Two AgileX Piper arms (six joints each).
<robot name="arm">
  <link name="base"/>
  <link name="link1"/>
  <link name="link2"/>
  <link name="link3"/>
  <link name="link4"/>
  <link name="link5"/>
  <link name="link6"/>
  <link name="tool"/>
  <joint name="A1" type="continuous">
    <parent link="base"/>
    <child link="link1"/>
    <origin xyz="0 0 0.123" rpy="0 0 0"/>
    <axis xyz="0 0 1"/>
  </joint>
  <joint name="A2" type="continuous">
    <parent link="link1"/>
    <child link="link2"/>
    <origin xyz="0 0 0" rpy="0 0 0"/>
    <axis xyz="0 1 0"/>
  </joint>
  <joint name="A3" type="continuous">
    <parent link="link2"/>
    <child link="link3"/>
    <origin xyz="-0.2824 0 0.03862" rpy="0 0 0"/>
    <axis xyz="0 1 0"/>
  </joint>
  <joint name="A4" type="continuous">
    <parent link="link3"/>
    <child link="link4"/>
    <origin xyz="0.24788 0 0.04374" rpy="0 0 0"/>
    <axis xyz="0.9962 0 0.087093"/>
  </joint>
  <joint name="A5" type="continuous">
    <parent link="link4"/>
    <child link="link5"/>
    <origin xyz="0 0 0" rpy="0 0 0"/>
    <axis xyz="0 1 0"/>
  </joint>
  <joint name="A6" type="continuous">
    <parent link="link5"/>
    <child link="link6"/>
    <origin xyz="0.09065 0 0.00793" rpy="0 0 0"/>
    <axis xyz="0.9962 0 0.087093"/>
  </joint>
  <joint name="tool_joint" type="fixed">
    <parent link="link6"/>
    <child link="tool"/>
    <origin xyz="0 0 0" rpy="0 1.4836 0"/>
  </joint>
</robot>
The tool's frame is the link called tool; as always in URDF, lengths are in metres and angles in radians. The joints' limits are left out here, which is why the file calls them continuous.
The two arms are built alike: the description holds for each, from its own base.
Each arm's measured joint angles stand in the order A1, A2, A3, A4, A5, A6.
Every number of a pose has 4 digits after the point. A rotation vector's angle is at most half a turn.
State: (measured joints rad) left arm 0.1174 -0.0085 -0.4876 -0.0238 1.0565 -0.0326; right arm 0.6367 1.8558 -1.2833 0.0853 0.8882 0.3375
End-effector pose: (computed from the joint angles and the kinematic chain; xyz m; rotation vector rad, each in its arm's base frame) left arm -0.0043 -0.0024 0.2742 -0.1522 2.0382 0.0245; right arm 0.2911 0.2227 0.1966 -0.3759 2.9681 0.2331
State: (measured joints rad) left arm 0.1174 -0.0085 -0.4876 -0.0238 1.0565 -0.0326; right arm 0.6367 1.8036 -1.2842 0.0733 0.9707 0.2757
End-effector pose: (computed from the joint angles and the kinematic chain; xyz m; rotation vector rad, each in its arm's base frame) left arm -0.0043 -0.0024 0.2742 -0.1522 2.0382 0.0245; right arm 0.2821 0.2154 0.2143 -0.4869 2.9730 0.1982
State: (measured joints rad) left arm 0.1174 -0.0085 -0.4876 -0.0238 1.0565 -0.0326; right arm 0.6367 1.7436 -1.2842 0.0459 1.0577 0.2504
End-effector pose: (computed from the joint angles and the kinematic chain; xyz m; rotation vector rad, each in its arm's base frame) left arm -0.0043 -0.0024 0.2742 -0.1522 2.0382 0.0245; right arm 0.2720 0.2057 0.2338 -0.5520 2.9778 0.1486
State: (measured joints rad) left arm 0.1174 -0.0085 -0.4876 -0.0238 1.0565 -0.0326; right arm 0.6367 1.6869 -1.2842 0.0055 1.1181 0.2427
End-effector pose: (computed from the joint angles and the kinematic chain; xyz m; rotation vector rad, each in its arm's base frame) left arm -0.0043 -0.0024 0.2742 -0.1522 2.0382 0.0245; right arm 0.2640 0.1958 0.2520 -0.5877 2.9604 0.0952
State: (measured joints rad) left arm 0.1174 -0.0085 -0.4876 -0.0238 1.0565 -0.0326; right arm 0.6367 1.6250 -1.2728 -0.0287 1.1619 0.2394
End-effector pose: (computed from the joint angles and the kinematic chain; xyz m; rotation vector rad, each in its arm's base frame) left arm -0.0043 -0.0024 0.2742 -0.1522 2.0382 0.0245; right arm 0.2544 0.1852 0.2684 -0.6059 2.9375 0.0548
